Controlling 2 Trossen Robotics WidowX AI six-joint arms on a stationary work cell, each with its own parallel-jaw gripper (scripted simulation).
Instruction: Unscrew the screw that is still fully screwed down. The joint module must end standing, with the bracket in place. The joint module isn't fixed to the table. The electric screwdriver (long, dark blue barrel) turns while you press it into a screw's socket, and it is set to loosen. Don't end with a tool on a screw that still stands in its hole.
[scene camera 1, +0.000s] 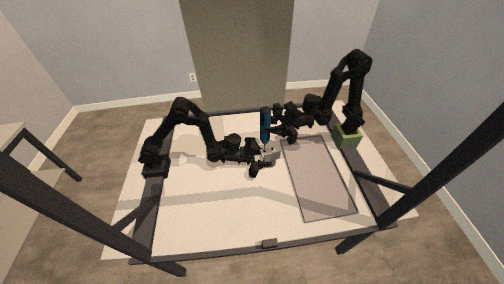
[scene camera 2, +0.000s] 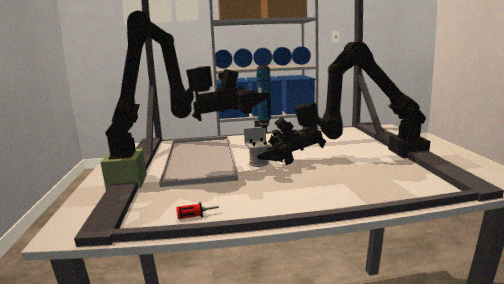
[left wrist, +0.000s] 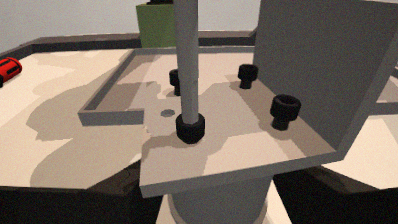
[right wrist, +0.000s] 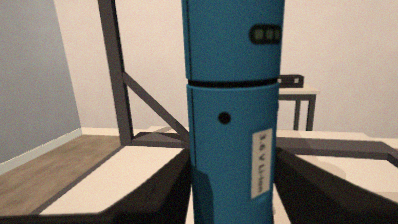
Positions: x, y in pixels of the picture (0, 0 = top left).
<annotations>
my right gripper: scene camera 1 263, 126; scene camera 2 266, 94; right wrist 229, 155; not seen in the left wrist view (out of frame)
</annotations>
